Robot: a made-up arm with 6 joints. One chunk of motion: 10 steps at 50 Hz.
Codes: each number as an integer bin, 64 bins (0 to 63) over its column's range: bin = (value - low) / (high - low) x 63, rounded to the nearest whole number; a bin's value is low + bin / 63 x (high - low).
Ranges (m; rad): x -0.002..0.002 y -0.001..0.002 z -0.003..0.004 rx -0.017..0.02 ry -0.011..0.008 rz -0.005..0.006
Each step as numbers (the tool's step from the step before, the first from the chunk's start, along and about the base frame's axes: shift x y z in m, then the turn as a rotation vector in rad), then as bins.
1 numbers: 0.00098 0.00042 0.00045 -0.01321 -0.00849 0.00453
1 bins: 47 30 31 6 8 55
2 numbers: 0.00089 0.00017 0.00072 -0.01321 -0.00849 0.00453
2 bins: 46 25 33 6 8 55
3 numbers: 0.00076 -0.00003 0.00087 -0.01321 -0.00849 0.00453
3 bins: 43 20 35 6 8 55
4 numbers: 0.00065 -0.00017 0.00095 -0.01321 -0.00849 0.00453
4 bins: 42 17 36 6 8 55
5 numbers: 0.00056 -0.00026 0.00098 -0.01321 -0.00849 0.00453
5 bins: 40 16 36 6 8 55
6 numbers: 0.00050 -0.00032 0.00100 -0.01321 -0.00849 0.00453
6 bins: 39 14 36 6 8 55
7 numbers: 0.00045 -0.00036 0.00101 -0.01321 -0.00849 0.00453
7 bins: 39 13 36 6 8 55
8 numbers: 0.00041 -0.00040 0.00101 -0.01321 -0.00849 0.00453
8 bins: 38 13 36 6 8 55
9 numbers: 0.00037 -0.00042 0.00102 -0.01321 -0.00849 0.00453
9 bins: 37 12 36 6 8 55
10 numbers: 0.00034 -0.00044 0.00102 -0.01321 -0.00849 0.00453
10 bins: 37 12 36 6 8 55
